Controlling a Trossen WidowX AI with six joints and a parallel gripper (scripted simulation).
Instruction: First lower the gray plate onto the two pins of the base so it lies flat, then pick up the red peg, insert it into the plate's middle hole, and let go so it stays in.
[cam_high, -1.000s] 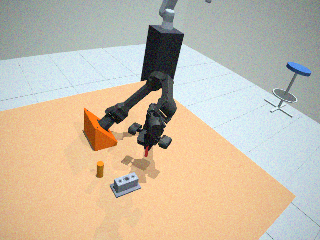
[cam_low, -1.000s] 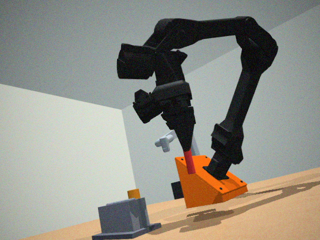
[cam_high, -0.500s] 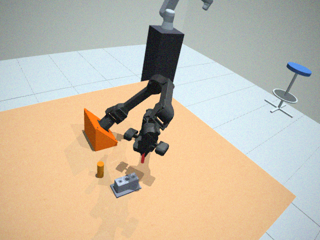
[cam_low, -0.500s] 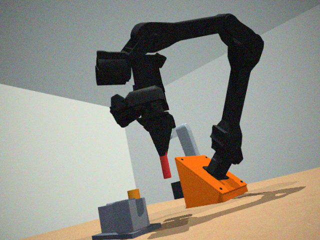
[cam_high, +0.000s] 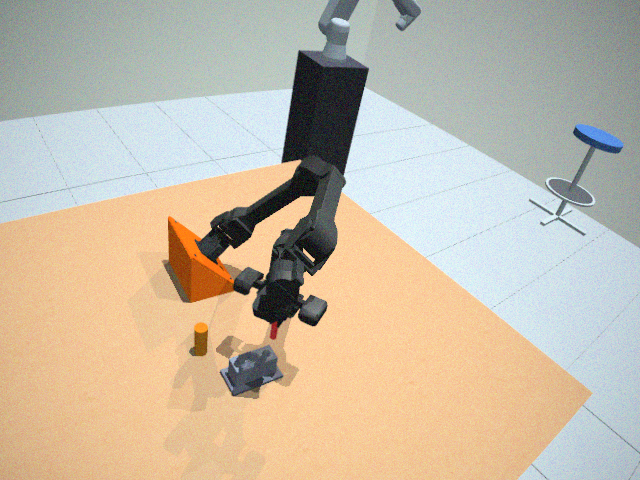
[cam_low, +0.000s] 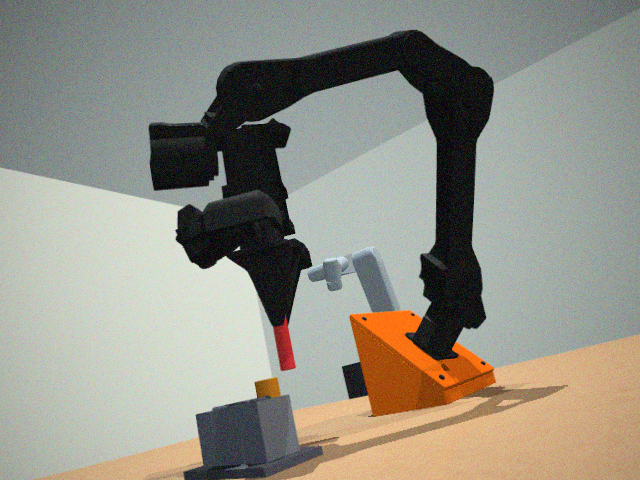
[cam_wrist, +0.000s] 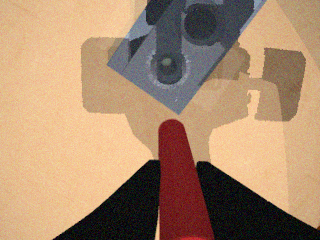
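Right now the gray plate is 70 mm below my gripper tip, 50 mm to the right of it and 20 mm ahead of it. The rest, counted from my gripper tip: short orange cylinder 140 mm to the right, 80 mm below, 70 mm behind; gray base 110 mm below, 50 mm to the right, 20 mm ahead; red peg right at my gripper tip.
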